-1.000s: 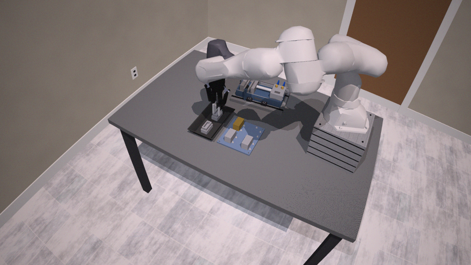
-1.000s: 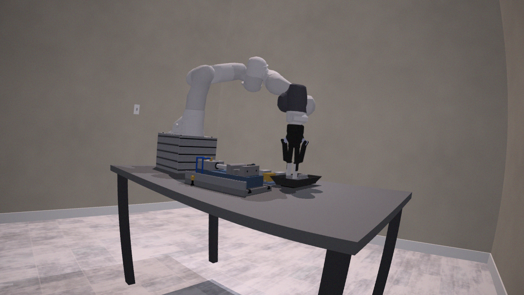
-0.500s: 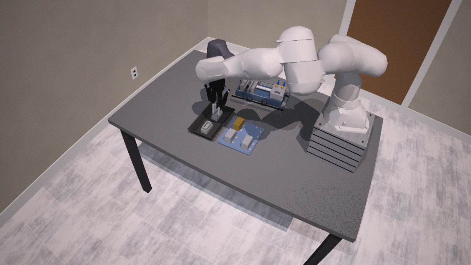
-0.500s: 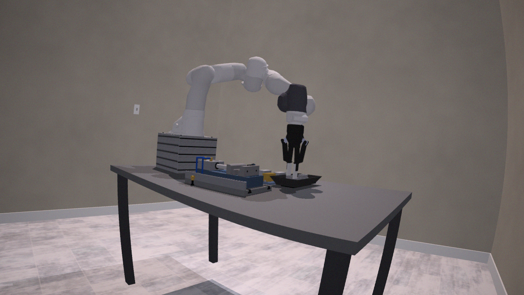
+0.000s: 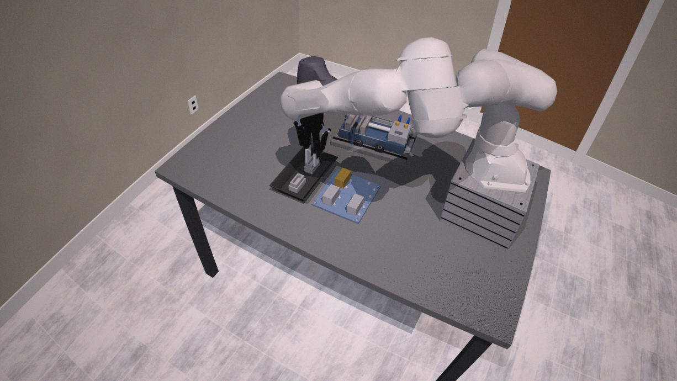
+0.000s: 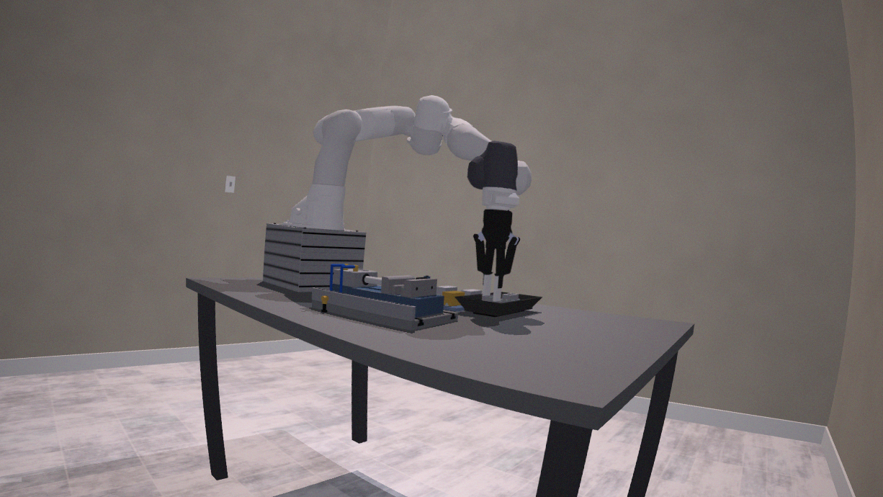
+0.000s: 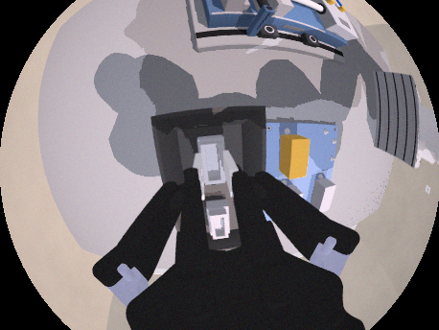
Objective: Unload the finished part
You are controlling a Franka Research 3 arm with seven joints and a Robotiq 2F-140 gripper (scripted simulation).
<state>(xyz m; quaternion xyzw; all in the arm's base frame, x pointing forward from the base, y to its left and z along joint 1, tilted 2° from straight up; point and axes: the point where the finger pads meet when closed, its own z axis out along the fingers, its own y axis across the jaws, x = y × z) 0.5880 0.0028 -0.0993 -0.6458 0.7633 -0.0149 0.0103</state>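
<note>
The yellow block is 120 mm behind my hand, 30 mm to the left of it and 40 mm below it. The rest, counted from my hand: grey rail (180 mm behind, 330 mm to the right, 40 mm below); blue vise (180 mm behind, 240 mm to the right, 30 mm below); blue plate (150 mm behind, 80 mm to the left, 70 mm below).
</note>
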